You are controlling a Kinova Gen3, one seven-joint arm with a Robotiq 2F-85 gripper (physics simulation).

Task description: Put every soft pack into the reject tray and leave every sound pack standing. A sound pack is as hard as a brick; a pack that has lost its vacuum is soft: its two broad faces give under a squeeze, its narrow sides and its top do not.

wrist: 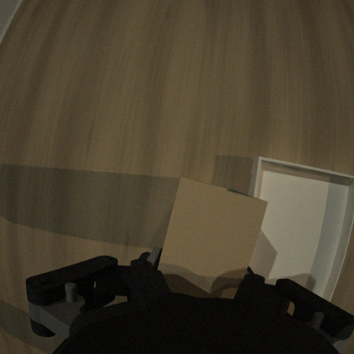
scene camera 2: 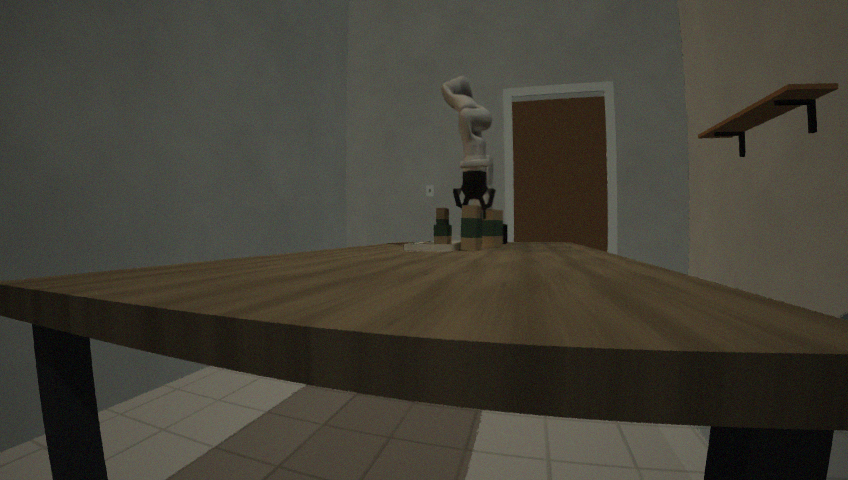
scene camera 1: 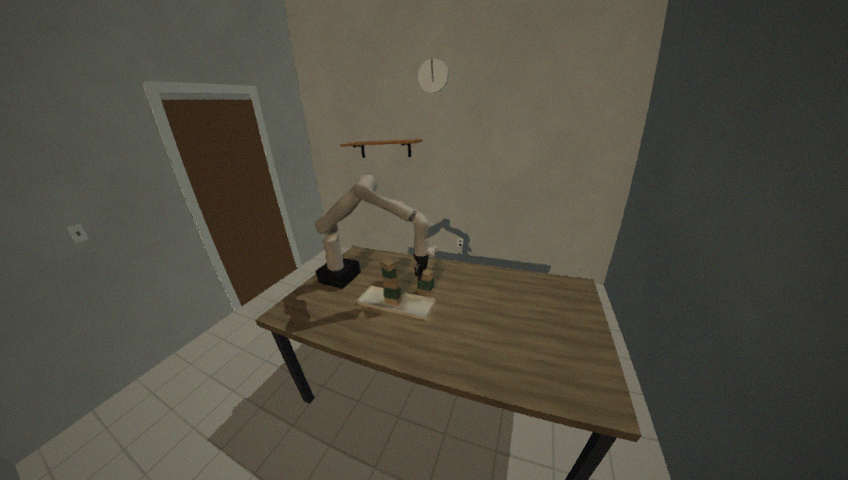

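Seen in the pictures: gripper, between the fingertips: (scene camera 1: 421, 278); arm's base, origin of its link: (scene camera 1: 336, 267).
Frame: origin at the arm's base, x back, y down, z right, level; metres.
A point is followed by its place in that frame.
Note:
My gripper (scene camera 1: 420, 275) {y -0.003, x -0.550, z 0.061 m} (scene camera 2: 474, 203) (wrist: 194, 265) points down and is shut on a tan pack with a green band (scene camera 1: 426, 283) {y 0.002, x -0.584, z 0.096 m} (scene camera 2: 471, 228) {y 0.021, x -0.612, z 0.070 m} (wrist: 215, 230). This pack stands upright at the table, beside the reject tray (scene camera 1: 417, 305) {y 0.087, x -0.548, z 0.179 m} (scene camera 2: 423, 246) {y 0.075, x -0.622, z 0.217 m} (wrist: 305, 215). Whether its faces give does not show. Another banded pack (scene camera 1: 388, 270) {y -0.017, x -0.348, z 0.022 m} (scene camera 2: 492, 228) {y 0.020, x -0.378, z -0.014 m} stands farther left in scene camera 1. A banded shape (scene camera 1: 392, 293) {y 0.011, x -0.423, z 0.193 m} (scene camera 2: 442, 231) {y 0.030, x -0.452, z 0.168 m} shows at the tray; in scene camera 2 a narrower top rises above it, so packs may overlap there. I cannot tell exactly how they stand.
The robot's black base (scene camera 1: 338, 273) {y 0.001, x -0.047, z 0.065 m} stands at the left of the wooden table (scene camera 1: 505, 333) {y 0.090, x -0.986, z 0.321 m} (scene camera 2: 416, 309) {y 0.090, x -1.417, z 0.135 m} (wrist: 125, 100). The wall is behind the table's far edge. The tray lies close to the held pack, on the right in the wrist view.

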